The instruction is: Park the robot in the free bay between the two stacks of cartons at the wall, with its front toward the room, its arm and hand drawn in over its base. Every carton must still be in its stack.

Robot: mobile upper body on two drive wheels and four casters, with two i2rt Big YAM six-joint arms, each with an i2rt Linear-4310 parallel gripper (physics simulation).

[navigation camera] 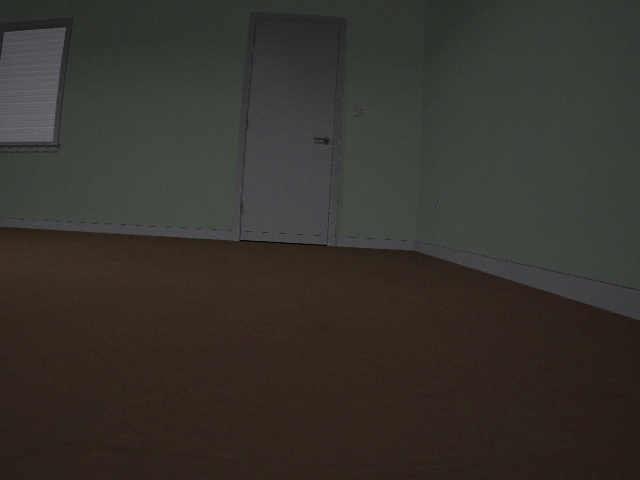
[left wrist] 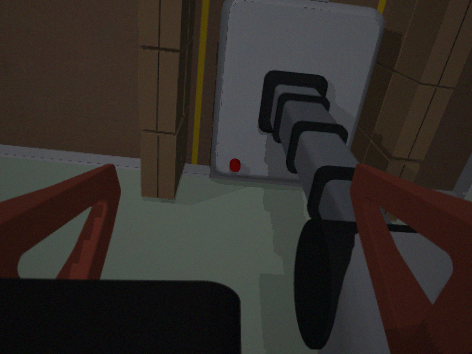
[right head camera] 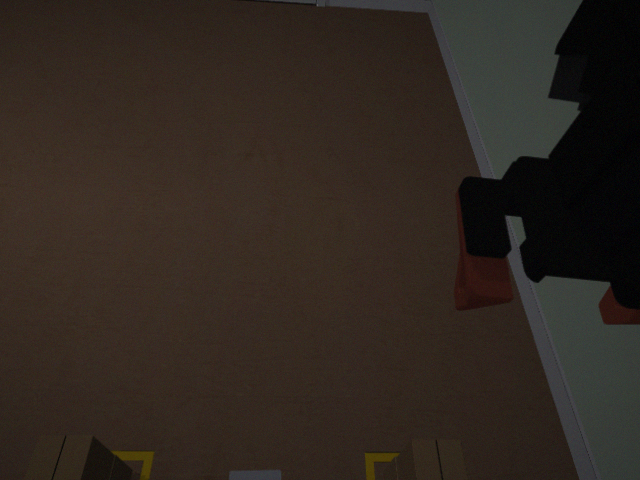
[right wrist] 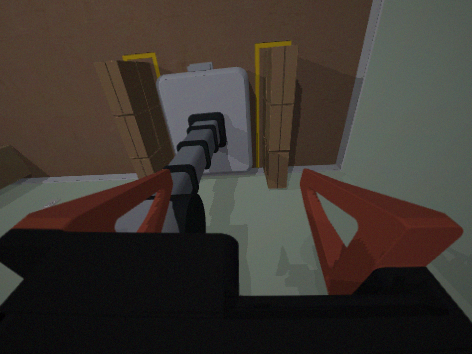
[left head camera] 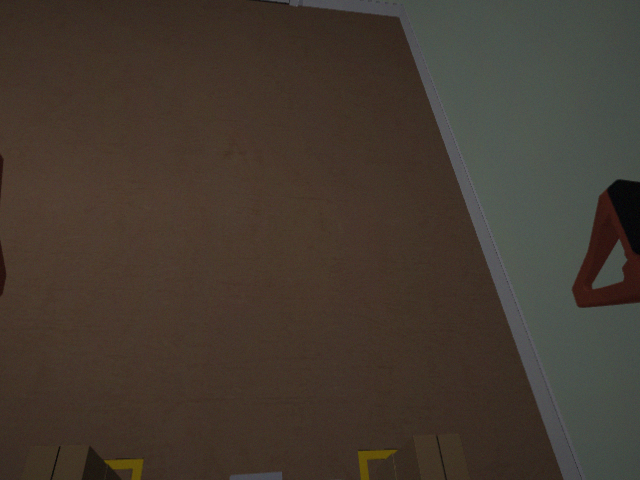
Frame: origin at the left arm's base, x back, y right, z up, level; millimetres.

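Where they show: left gripper, fingertip midpoint: (left wrist: pixel 235 177); right gripper, fingertip midpoint: (right head camera: pixel 530 307) (right wrist: pixel 236 176).
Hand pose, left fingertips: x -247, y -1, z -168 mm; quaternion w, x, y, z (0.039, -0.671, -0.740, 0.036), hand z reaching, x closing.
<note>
After its pixels a point has its place.
The light grey robot base (left wrist: pixel 250 50) @(x -158, y 64, z -1151 mm) (right wrist: pixel 230 90) @(x -213, y 384, z -1150 mm) stands between the left carton stack (left wrist: pixel 170 90) (right wrist: pixel 130 100) @(x -222, y -144, z -1059 mm) (left head camera: pixel 72 459) @(x -376, y -168, z -1050 mm) (right head camera: pixel 77 454) @(x -364, y -163, z -1050 mm) and the right carton stack (left wrist: pixel 430 100) (right wrist: pixel 282 110) (left head camera: pixel 439 454) (right head camera: pixel 436 457). Its rear edge is close to the wall skirting. Yellow floor lines (left wrist: pixel 201 85) (right wrist: pixel 258 110) run beside it, with narrow gaps at both sides; their exact widths cannot be told. Both stacks look upright, with cartons together. My left gripper (left wrist: pixel 235 177) @(x -247, y -1, z -168 mm) is open and empty, high up. My right gripper (right wrist: pixel 236 176) @(x -238, y 446, z -170 mm) (right head camera: pixel 547 307) @(x -238, y 446, z -170 mm) is open and empty, also high up.
A tan box-like thing (right wrist: pixel 12 165) @(x 195, y -1543, z -1324 mm) shows at the left edge of the right wrist view. A side wall with white skirting (left head camera: pixel 480 227) @(x -1315, y 1220, z -1365 mm) (right head camera: pixel 550 366) @(x -693, y 1206, z -1365 mm) runs along the right. A grey door (navigation camera: pixel 289 129) @(x -3331, y 92, z -410 mm) stands across the room in the navigation view.
</note>
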